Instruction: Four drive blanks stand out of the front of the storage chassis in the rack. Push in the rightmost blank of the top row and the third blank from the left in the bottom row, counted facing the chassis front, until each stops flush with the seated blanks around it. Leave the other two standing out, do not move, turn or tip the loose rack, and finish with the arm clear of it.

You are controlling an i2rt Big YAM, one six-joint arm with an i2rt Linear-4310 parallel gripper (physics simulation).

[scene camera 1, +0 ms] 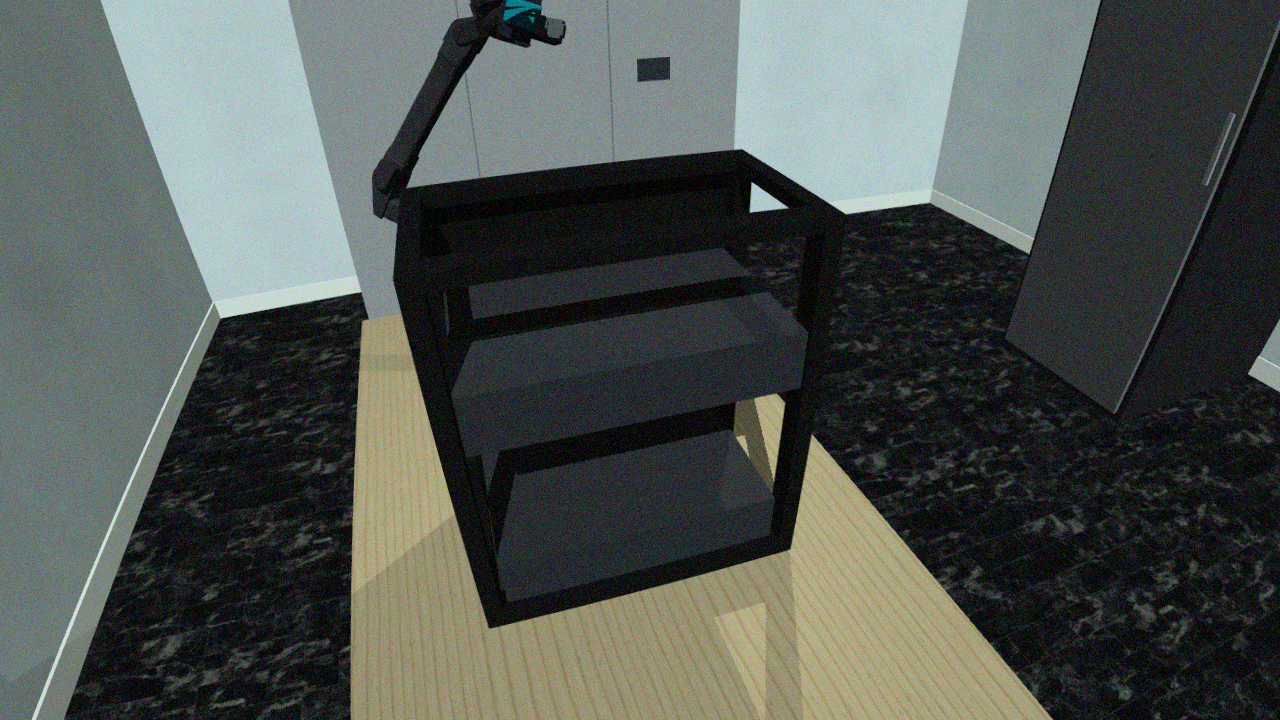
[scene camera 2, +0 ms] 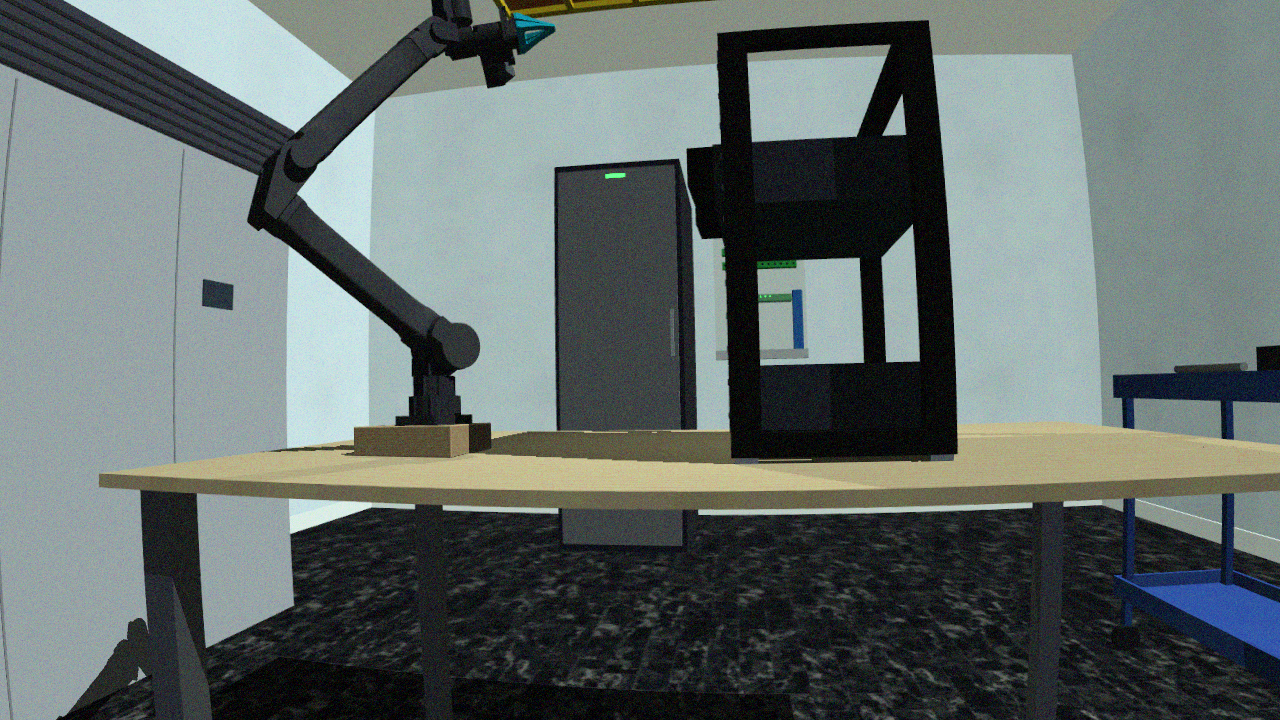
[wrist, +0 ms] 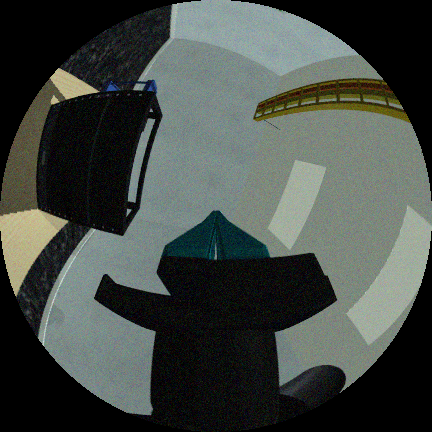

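Seen in the pictures: gripper, between the fingertips: (scene camera 1: 538, 7) (scene camera 2: 555, 28) (wrist: 215, 215); arm's base, origin of its link: (scene camera 2: 435, 424).
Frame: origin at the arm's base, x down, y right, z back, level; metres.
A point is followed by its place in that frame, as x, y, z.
The black open-frame rack (scene camera 1: 796, 447) @(-0.198, -0.379, -0.770) (scene camera 2: 741, 313) @(-0.151, 0.118, -0.523) (wrist: 131, 220) @(-0.550, 0.103, -0.615) stands upright on the table. The dark storage chassis (scene camera 1: 626, 380) @(-0.375, -0.130, -0.784) (scene camera 2: 832, 201) @(-0.307, 0.070, -0.651) sits in its upper half, and a dark block at chassis height sticks out past the rack's front posts in scene camera 2. The rack's front side is nearly black in the wrist view. The drive blanks cannot be told apart in any view. My gripper (scene camera 1: 523, 12) @(-0.743, -0.120, -0.174) (scene camera 2: 551, 30) @(-0.743, -0.120, -0.174) (wrist: 215, 215) @(-0.743, -0.120, -0.174) has teal fingers, shut with nothing between them. It is high in front of the rack, above chassis height and apart from it.
A second dark unit (scene camera 1: 626, 519) @(-0.084, -0.130, -0.738) (scene camera 2: 836, 398) @(-0.037, 0.075, -0.645) sits low in the rack. The arm's base stands on a wooden block (scene camera 2: 411, 440) @(0.020, 0.091, -0.012) on the table (scene camera 1: 402, 644) @(0.045, 0.236, -0.792) (scene camera 2: 581, 479) @(0.045, 0.275, -0.353). A tall cabinet (scene camera 2: 617, 313) and a blue cart (scene camera 2: 1190, 385) stand beyond the table. A yellow overhead tray (wrist: 325, 111) hangs above.
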